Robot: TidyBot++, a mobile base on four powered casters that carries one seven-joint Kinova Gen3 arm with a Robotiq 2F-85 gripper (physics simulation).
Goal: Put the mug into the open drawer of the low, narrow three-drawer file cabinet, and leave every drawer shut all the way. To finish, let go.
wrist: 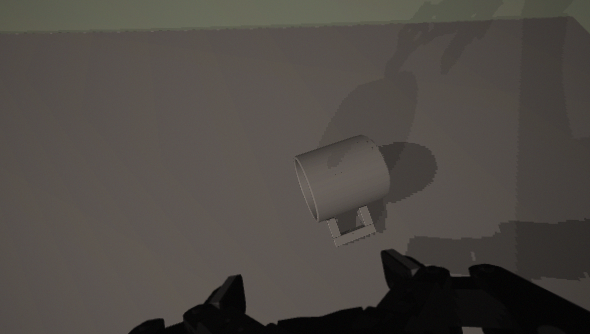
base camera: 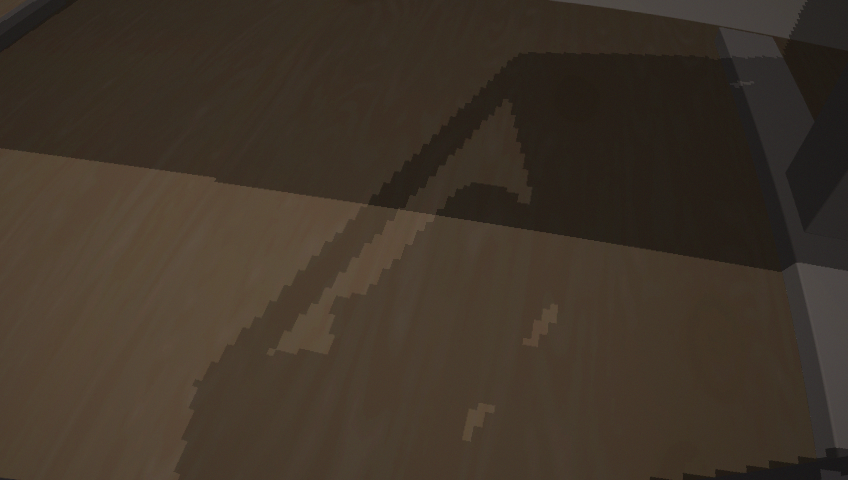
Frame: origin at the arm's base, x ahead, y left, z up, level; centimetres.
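Seen in the pictures: gripper, fingertip midpoint: (wrist: 313, 278).
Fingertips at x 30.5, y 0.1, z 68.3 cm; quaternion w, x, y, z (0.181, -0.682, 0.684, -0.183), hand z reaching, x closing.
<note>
Pixels of each thing's top centre, then the offset from my fingertips to it. "pt": a spot on its surface instead. Level surfaces: height alone.
- pale grey mug, surface spot: (wrist: 345, 177) pt dx +9.7, dy -5.0, dz -5.4 cm
- grey-brown table top, its level: dz -12.9 cm
- wooden floor, its level: dz -107.9 cm
- dark upright part, surface spot: (base camera: 824, 172) pt dx +7.7, dy -33.7, dz -100.3 cm
In the wrist view a pale grey mug (wrist: 345, 177) lies on its side on a grey-brown table top (wrist: 150, 150). Its open mouth faces left and its squared handle points toward the bottom of the view. My gripper (wrist: 313, 278) is open, its two black fingers wide apart at the bottom of the wrist view. The mug is beyond the fingertips, apart from them, with nothing between the fingers. The file cabinet and its drawers cannot be made out in either view.
A green wall (wrist: 200, 15) rises behind the table's far edge. In the base camera view a wooden floor (base camera: 119, 249) carries shadows. A grey foot or base piece (base camera: 767, 118) stands at the right, and a dark upright part (base camera: 824, 172) stands at the right edge.
</note>
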